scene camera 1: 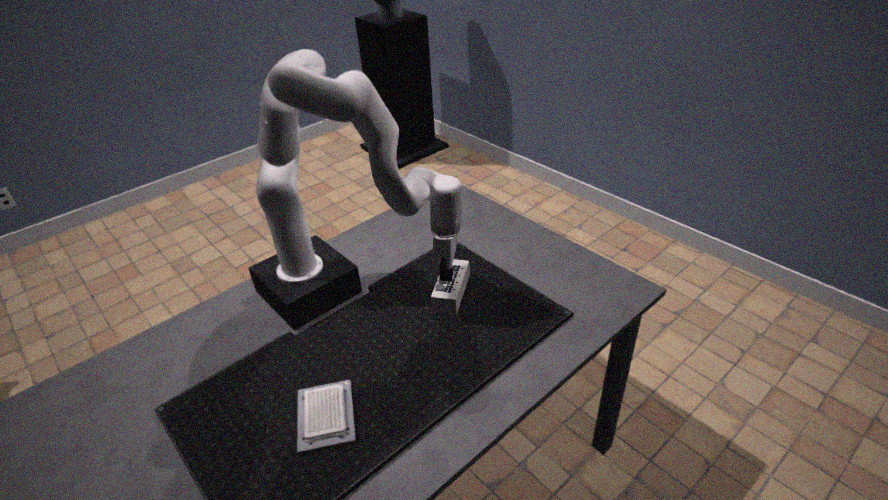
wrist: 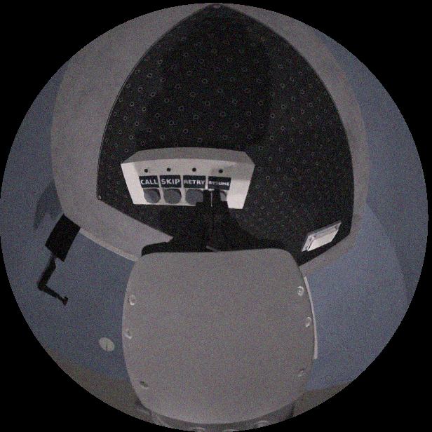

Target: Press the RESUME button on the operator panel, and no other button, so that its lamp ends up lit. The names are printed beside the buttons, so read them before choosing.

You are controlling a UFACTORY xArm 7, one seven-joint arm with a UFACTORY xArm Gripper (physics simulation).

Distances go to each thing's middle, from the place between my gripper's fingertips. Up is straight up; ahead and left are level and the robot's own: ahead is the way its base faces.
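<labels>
With the operator panel (scene camera 1: 448, 301) as the reference, my hand is 3 cm to the right of it, 2 cm past it and 5 cm above it. Then there is the pale ribbed block (scene camera 1: 324, 407), which I find 44 cm to the right of my hand, 10 cm ahead of it and 6 cm below it.
</labels>
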